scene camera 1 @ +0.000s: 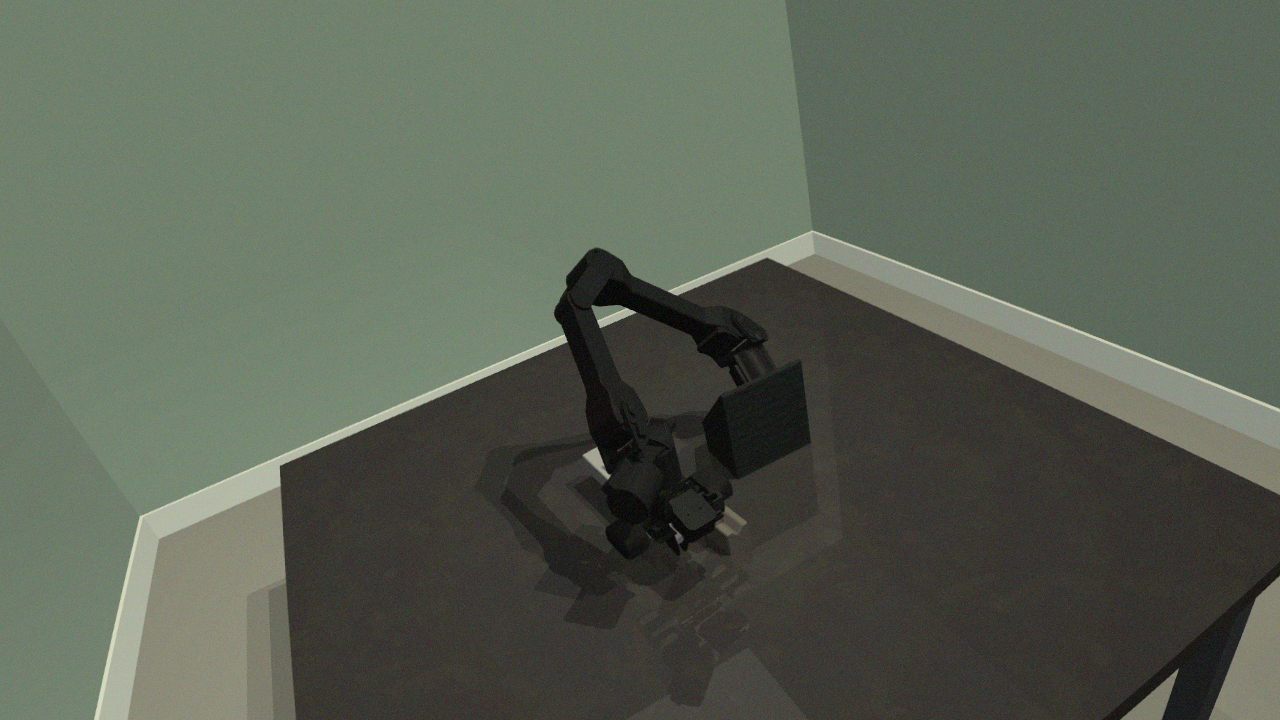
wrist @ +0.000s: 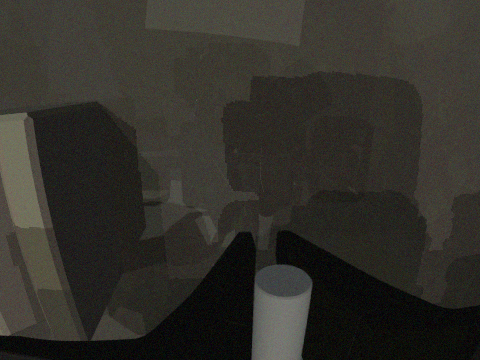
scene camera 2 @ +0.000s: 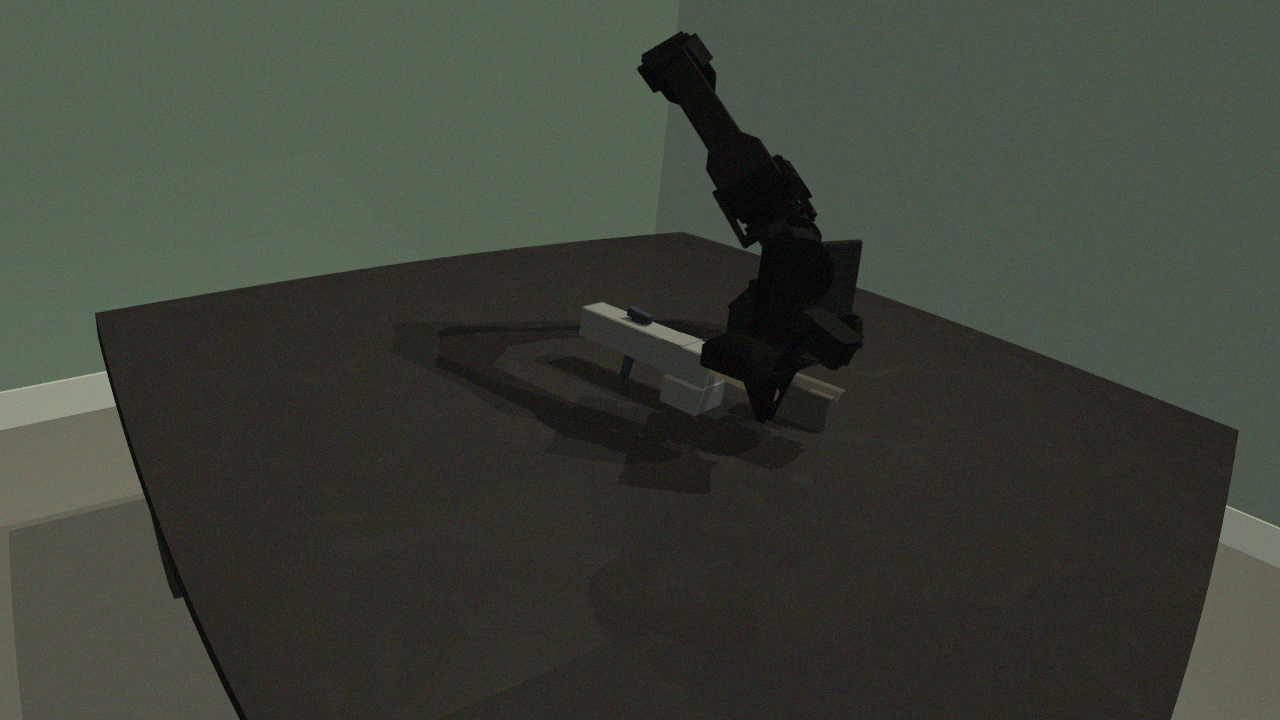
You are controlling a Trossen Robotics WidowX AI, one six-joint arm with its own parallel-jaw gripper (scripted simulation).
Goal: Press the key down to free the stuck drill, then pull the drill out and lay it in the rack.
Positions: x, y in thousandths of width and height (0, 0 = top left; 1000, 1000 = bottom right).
Labels:
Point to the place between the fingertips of my gripper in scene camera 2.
At 596, 584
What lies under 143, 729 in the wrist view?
A dark rack.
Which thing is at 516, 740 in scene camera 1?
My gripper.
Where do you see a dark rack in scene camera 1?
571, 741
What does my gripper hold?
A drill.

